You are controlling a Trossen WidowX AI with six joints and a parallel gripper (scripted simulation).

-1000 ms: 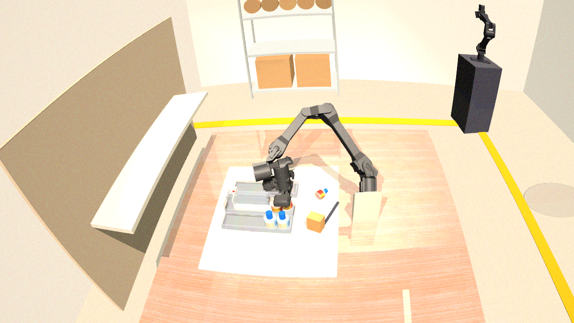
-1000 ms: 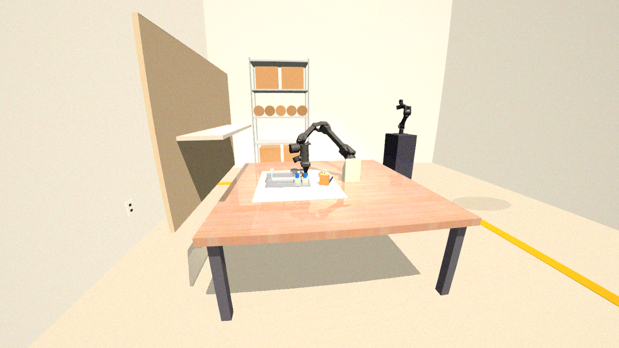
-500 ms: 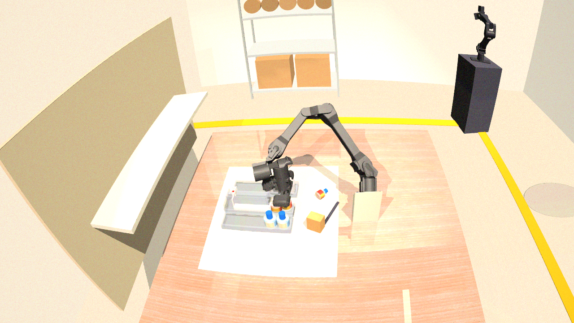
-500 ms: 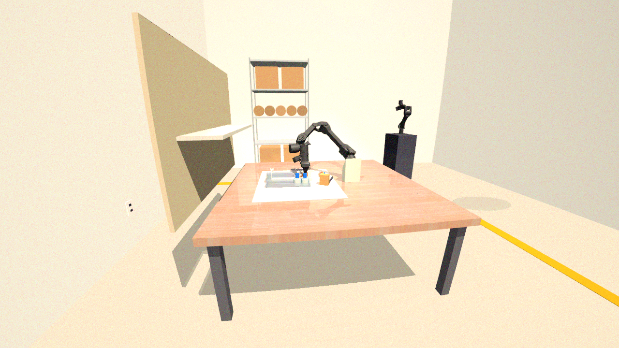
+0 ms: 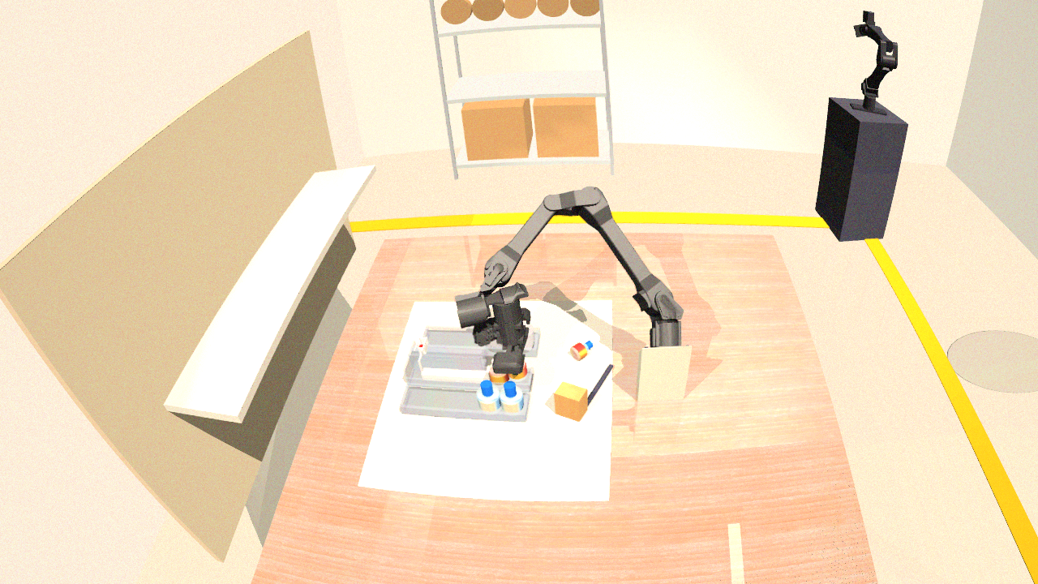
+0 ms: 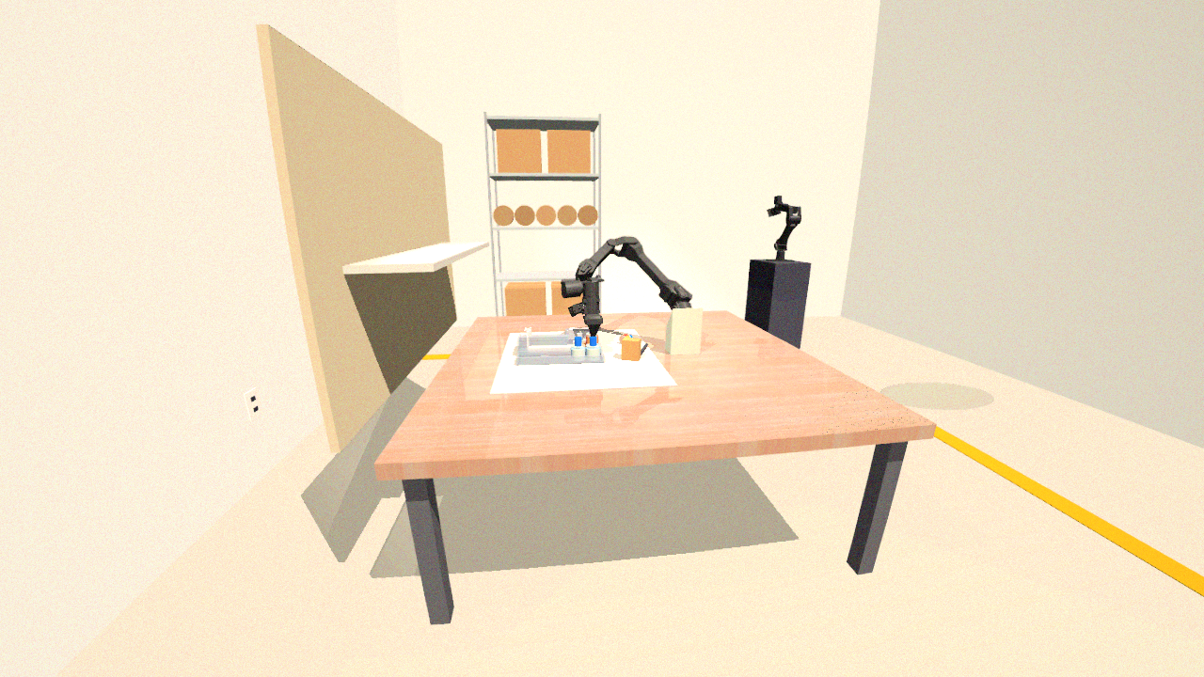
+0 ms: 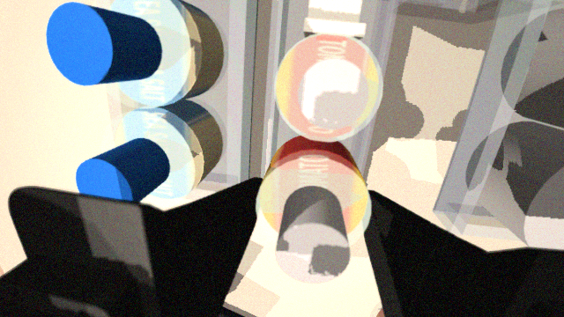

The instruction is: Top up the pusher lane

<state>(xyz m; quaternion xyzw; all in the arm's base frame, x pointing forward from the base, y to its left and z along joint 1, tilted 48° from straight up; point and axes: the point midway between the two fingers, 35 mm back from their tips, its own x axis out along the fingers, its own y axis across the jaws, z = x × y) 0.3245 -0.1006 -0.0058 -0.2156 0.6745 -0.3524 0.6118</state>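
Right now the orange box is 110 mm behind my gripper tip, 110 mm to the left of it and 20 mm below it. The rest, counted from my gripper tip: blue-lidded jar 160 mm behind, 80 mm to the right, 40 mm below; then black rod 180 mm behind, 40 mm to the left, 50 mm below; then lane rack 140 mm ahead, 50 mm to the right, 30 mm below.
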